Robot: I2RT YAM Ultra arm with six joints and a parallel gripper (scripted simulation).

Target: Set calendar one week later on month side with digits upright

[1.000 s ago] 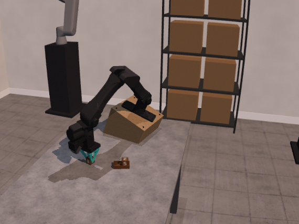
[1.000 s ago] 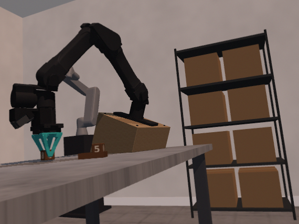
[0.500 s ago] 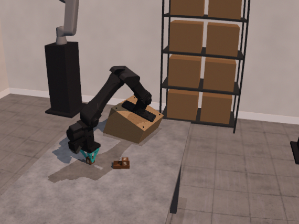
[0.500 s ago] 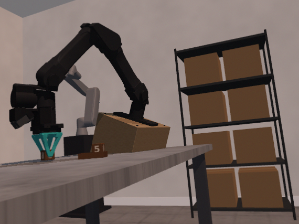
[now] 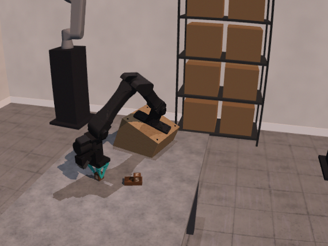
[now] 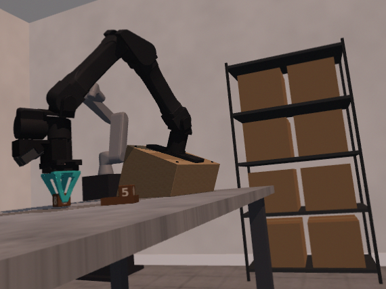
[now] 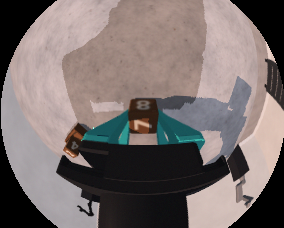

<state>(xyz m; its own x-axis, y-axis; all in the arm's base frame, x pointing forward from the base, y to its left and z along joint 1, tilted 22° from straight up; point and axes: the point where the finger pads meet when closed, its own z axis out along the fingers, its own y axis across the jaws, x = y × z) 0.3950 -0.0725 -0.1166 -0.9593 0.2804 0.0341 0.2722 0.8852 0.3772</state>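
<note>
Right now the brown cube is right at my hand. From my hand the other things lie so: brown calendar tray (15 cm to the left, 3 cm behind, 1 cm below).
</note>
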